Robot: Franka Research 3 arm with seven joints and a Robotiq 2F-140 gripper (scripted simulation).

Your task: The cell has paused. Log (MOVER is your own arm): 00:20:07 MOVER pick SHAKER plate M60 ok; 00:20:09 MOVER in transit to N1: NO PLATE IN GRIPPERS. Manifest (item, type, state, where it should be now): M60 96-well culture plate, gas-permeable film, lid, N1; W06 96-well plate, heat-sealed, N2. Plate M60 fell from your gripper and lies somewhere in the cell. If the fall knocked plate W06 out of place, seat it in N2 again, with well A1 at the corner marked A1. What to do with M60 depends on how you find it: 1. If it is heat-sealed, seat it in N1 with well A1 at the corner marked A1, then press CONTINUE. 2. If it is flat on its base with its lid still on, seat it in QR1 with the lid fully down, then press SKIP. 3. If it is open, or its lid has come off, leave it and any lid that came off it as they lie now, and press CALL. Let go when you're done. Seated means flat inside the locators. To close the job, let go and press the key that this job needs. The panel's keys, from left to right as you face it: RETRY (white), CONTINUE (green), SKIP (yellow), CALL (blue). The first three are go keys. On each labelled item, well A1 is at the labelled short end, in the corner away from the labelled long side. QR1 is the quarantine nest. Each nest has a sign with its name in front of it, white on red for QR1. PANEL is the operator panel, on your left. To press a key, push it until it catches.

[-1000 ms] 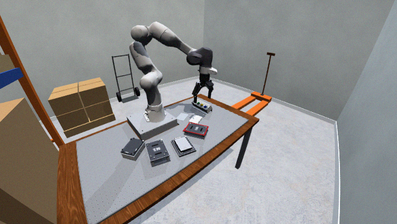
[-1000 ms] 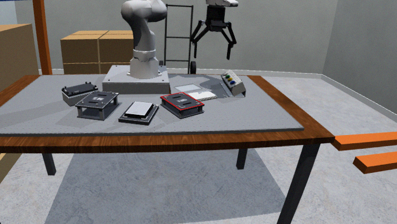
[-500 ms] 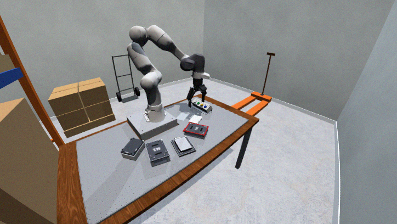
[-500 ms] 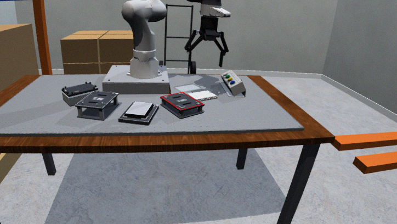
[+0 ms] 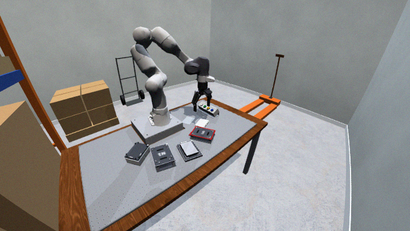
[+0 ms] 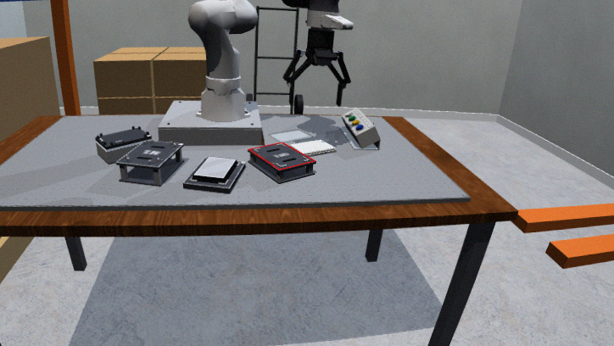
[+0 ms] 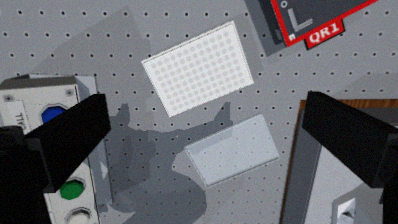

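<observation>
My gripper is now 160 mm to the right of the blue call key, 90 mm above it and 40 mm past it. The rest, counted from my hand: yellow skip key: 160 mm to the left, 90 mm below, 90 mm behind; then clear lid: 160 mm below, 120 mm behind, 50 mm to the right; then white-topped plate: 150 mm below.
</observation>
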